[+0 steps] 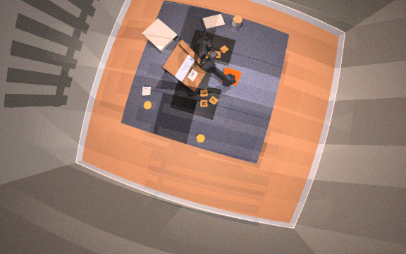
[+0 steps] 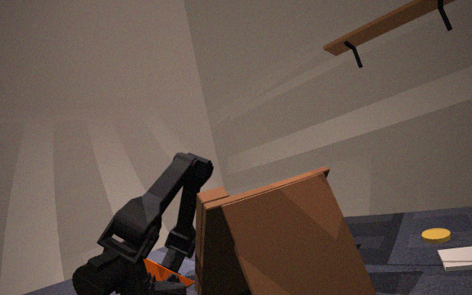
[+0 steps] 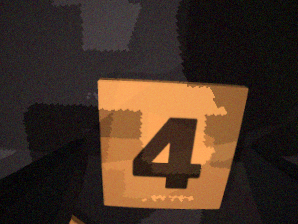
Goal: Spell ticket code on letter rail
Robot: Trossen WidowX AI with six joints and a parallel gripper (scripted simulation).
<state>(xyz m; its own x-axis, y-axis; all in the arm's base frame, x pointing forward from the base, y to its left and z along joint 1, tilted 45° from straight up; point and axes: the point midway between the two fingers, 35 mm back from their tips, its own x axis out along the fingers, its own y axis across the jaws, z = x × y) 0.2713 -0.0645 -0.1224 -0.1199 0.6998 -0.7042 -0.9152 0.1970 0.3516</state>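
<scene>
My gripper tip is right at the orange tile marked 4. The rest, counted from my gripper tip: orange tile 12 cm behind, 11 cm to the right; then white ticket 25 cm to the left, 8 cm above, 2 cm ahead; then dark mat 16 cm to the left, 7 cm behind.
</scene>
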